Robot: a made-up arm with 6 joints. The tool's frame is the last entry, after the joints. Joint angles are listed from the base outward.
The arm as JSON. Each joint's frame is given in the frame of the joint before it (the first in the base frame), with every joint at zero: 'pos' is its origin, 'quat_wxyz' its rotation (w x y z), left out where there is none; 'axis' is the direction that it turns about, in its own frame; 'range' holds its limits. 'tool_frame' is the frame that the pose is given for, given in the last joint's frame.
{
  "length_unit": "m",
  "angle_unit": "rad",
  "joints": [
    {
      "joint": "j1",
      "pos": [
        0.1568,
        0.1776,
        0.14
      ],
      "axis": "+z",
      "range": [
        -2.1,
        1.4
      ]
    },
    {
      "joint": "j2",
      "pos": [
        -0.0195,
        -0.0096,
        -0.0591
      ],
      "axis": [
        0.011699,
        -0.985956,
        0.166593
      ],
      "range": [
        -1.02,
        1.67
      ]
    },
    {
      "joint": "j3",
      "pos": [
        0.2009,
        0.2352,
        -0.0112
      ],
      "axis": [
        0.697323,
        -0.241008,
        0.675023
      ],
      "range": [
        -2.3,
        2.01
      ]
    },
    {
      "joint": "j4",
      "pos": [
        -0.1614,
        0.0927,
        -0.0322
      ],
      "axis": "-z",
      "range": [
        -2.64,
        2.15
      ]
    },
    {
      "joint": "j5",
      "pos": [
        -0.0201,
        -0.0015,
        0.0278
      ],
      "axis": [
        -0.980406,
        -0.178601,
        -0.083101
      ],
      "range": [
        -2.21,
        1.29
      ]
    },
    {
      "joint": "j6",
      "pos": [
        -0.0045,
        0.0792,
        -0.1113
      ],
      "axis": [
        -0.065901,
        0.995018,
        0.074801
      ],
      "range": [
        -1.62,
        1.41
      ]
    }
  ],
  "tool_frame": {
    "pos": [
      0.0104,
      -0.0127,
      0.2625
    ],
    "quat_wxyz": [
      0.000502,
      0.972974,
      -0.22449,
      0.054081
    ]
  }
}
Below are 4 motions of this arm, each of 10 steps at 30 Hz.
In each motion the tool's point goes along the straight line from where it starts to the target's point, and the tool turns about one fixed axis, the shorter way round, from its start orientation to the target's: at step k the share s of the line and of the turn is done. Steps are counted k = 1, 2, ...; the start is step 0. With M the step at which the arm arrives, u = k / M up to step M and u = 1 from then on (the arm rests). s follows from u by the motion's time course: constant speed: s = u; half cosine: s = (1 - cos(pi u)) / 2; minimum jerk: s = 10 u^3 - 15 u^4 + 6 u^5.
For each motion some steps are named. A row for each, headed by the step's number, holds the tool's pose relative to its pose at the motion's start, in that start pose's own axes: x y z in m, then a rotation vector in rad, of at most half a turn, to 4 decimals.
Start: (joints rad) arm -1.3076 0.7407 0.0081 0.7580 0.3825 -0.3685
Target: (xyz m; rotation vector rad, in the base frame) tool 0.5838 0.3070 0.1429 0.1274 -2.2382 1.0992
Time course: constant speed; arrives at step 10
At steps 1, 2, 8, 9, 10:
1: 0.0008 -0.0057 0.0080 -0.0107 0.0148 0.0302
2: 0.0016 -0.0114 0.0161 -0.0213 0.0295 0.0604
8: 0.0065 -0.0456 0.0644 -0.0853 0.1181 0.2415
9: 0.0073 -0.0513 0.0724 -0.0960 0.1329 0.2717
10: 0.0082 -0.0570 0.0805 -0.1066 0.1476 0.3019

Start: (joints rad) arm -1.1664 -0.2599 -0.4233 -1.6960 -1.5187 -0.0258
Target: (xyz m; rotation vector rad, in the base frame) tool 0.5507 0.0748 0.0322 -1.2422 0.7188 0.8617
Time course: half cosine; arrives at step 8
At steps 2, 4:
2: -0.0045 0.0038 -0.0051 0.0301 0.0408 0.0170
4: -0.0153 0.0130 -0.0175 0.1026 0.1394 0.0581

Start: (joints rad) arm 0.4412 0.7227 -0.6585 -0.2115 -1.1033 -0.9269
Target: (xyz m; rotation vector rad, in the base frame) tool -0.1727 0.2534 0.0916 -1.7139 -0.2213 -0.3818
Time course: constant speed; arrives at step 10
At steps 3, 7, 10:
3: 0.0470 0.0144 -0.0354 0.0501 -0.2054 -0.0267
7: 0.1098 0.0337 -0.0827 0.1168 -0.4792 -0.0622
10: 0.1568 0.0481 -0.1181 0.1669 -0.6846 -0.0889

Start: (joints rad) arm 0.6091 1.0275 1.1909 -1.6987 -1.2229 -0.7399
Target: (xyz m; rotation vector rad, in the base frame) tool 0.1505 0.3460 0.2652 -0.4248 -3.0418 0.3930
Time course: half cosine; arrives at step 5
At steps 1, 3, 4, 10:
1: 0.0002 0.0014 -0.0008 0.0075 -0.0026 0.0040
3: 0.0014 0.0097 -0.0052 0.0517 -0.0180 0.0271
4: 0.0020 0.0134 -0.0072 0.0715 -0.0248 0.0375
10: 0.0022 0.0148 -0.0080 0.0791 -0.0274 0.0414

